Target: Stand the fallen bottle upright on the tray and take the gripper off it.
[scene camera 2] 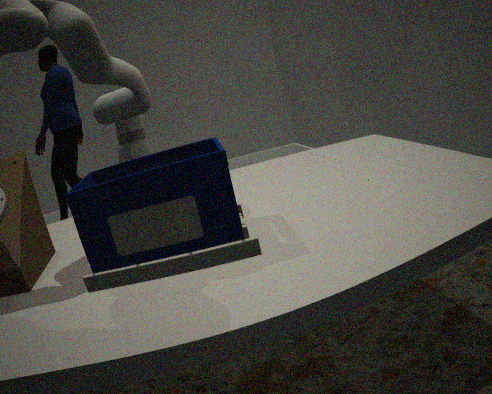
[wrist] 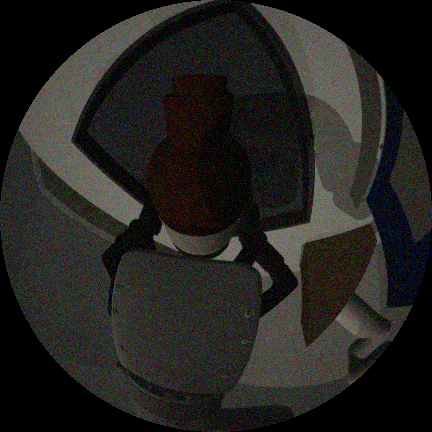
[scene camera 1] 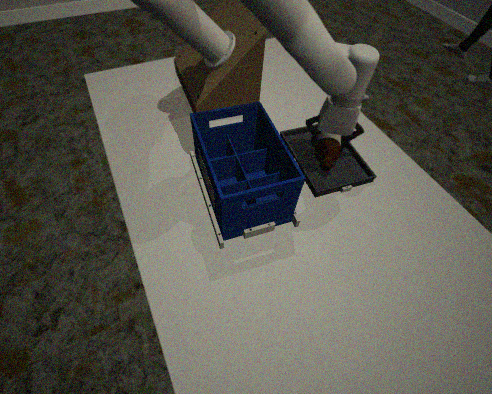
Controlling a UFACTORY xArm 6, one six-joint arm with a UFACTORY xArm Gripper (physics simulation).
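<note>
The brown bottle with a white label band lies on its side on the black tray. In the wrist view its neck points up the picture, over the tray, and its label end is near the gripper palm. My gripper is shut on the bottle, with one dark finger against each side of its wide body near the label. The fingertips are partly hidden behind the bottle. In scene camera 2 the bottle, the tray and the fingers are hidden behind the blue crate.
A blue crate with dividers stands close beside the tray, inside low rails. A brown wedge-shaped block stands behind the crate. A person is in the background.
</note>
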